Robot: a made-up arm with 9 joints. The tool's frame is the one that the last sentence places.
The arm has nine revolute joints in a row. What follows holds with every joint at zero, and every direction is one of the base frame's.
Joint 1 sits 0.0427 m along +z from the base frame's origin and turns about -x.
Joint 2 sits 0.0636 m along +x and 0.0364 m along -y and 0.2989 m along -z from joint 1 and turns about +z.
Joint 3 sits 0.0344 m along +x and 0.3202 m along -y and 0.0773 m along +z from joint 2 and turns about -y.
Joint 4 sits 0.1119 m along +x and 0.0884 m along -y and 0.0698 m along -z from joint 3 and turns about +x.
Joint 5 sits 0.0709 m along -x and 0.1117 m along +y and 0.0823 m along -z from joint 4 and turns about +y.
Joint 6 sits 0.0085 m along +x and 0.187 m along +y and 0.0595 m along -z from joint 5 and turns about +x.
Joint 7 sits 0.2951 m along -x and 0.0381 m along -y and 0.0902 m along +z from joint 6 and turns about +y.
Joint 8 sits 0.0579 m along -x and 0.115 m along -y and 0.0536 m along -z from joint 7 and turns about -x.
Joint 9 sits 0.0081 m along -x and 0.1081 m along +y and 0.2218 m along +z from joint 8 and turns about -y.
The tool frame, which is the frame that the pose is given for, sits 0.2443 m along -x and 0.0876 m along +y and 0.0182 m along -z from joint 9; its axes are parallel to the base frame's.
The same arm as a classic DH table. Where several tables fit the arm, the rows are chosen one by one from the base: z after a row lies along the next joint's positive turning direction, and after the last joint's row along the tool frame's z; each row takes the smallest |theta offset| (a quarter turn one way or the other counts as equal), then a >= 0, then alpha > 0; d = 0 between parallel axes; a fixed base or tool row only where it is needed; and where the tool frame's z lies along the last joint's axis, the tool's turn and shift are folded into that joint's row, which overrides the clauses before.
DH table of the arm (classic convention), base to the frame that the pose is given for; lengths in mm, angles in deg. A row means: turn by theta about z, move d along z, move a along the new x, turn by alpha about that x. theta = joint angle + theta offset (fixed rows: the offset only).
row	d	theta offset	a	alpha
base (fixed)	42.7	-90	0	90
joint 1	-63.6	0	36.4	-90
joint 2	-221.6	90	34.4	90
joint 3	408.6	-90	69.8	-90
joint 4	41	0	82.3	-90
joint 5	298.7	0	59.5	90
joint 6	-286.6	0	-90.2	-90
joint 7	-153.1	0	53.6	-90
joint 8	66	0	-221.8	-90
joint 9	-195.7	-90	244.3	90
tool (fixed)	-18.2	180	0	0

